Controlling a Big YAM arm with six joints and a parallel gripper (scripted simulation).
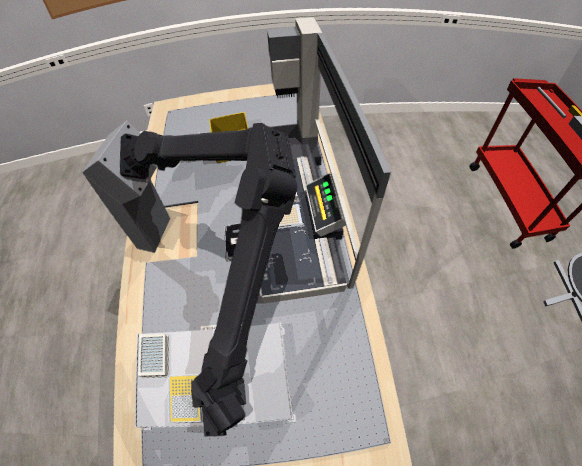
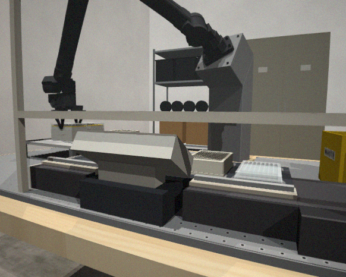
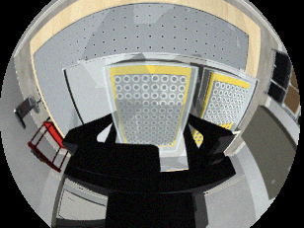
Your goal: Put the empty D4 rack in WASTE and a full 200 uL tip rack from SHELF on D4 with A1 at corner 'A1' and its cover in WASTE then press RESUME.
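The clear cover lies 1 cm above my hand. The rest, counted from my hand: black spare nest: 32 cm ahead, 43 cm to the left, 11 cm below; then shelf unit: 1 cm behind, 8 cm to the left, 6 cm below; then frame post: 52 cm ahead, 6 cm to the left, 12 cm above.
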